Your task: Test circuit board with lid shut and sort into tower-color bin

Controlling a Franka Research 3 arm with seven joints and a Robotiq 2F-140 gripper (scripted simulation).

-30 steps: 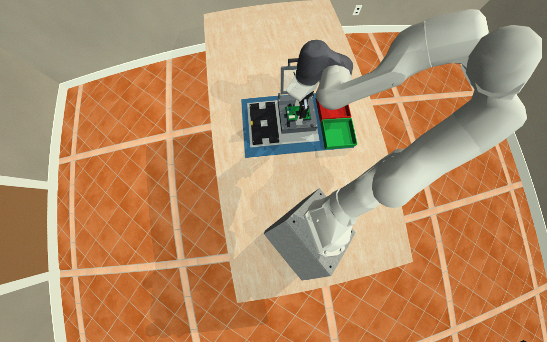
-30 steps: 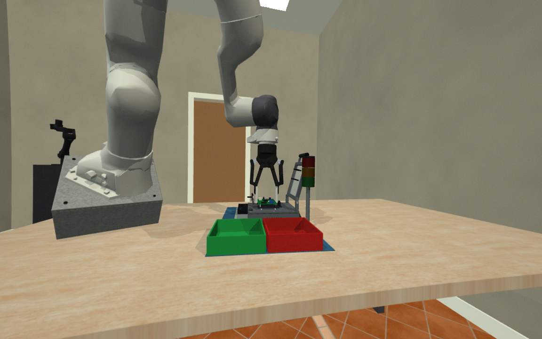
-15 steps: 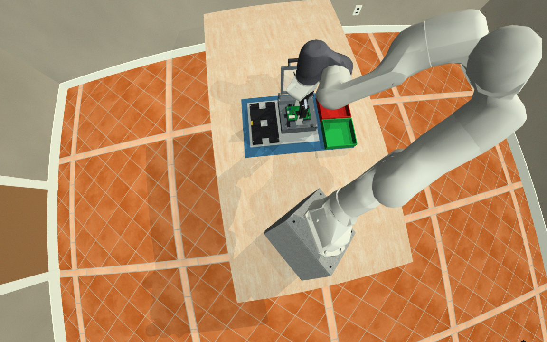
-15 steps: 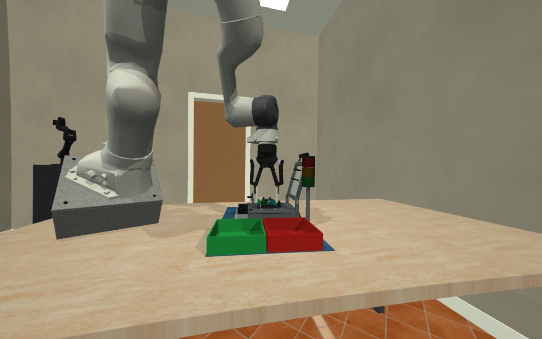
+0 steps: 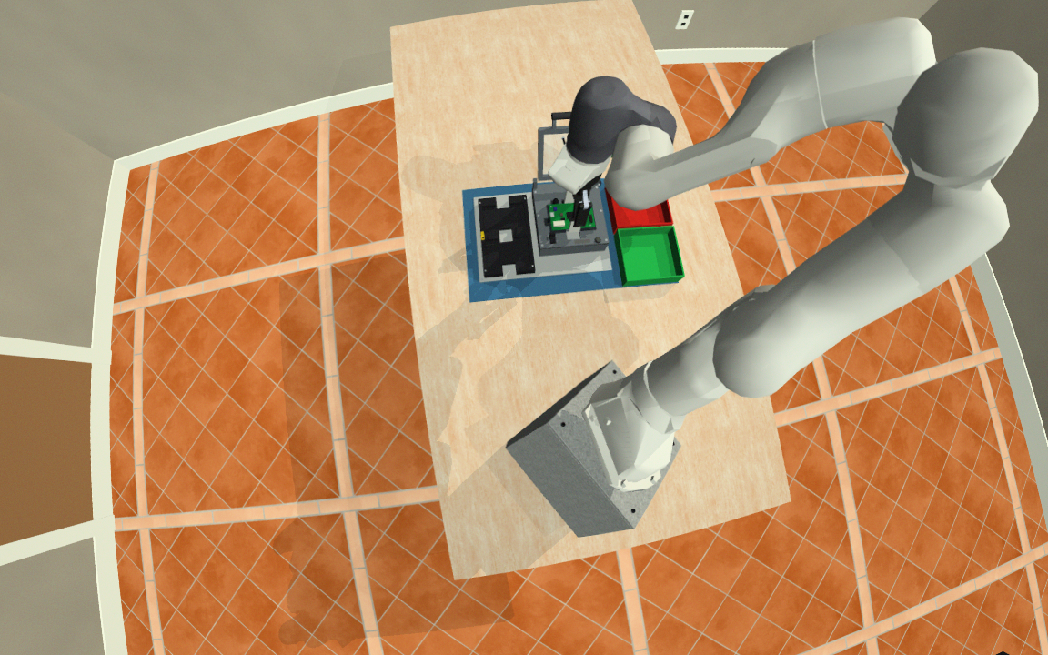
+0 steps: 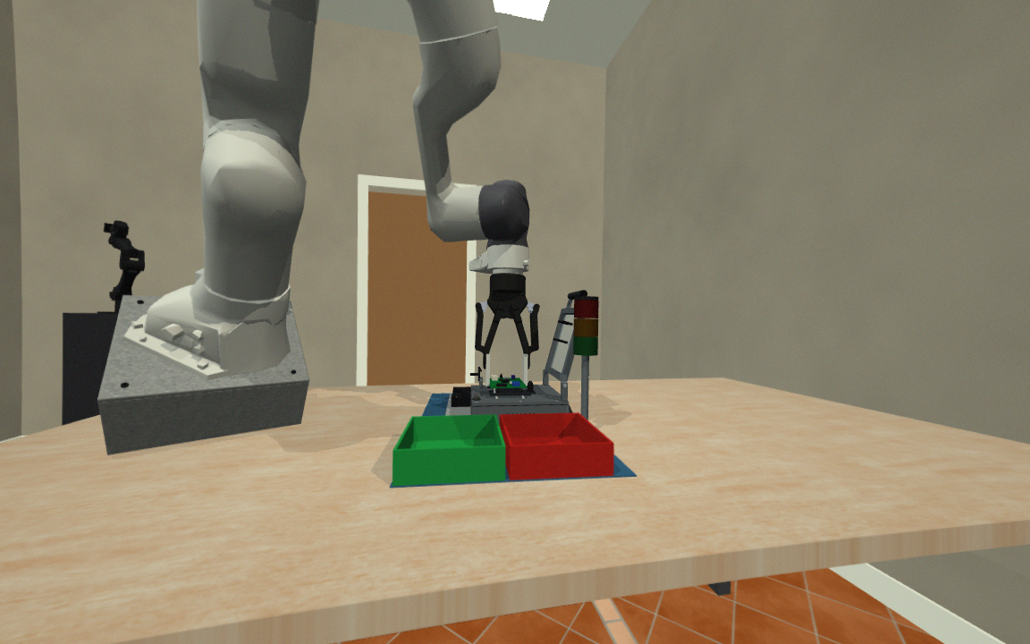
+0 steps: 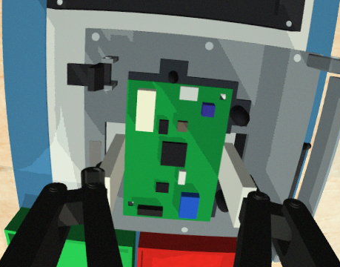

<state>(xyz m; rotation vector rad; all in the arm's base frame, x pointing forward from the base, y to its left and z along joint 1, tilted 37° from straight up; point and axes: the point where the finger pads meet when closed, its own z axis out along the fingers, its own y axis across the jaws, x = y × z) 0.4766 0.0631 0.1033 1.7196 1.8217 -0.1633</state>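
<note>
The green circuit board lies 20 mm below my hand. The rest, counted from my hand: latch hook: 60 mm to the left, 60 mm behind, 20 mm below; tester plate: 30 mm below, 10 mm ahead; tester lid: 130 mm ahead, 80 mm above, 10 mm to the right.
</note>
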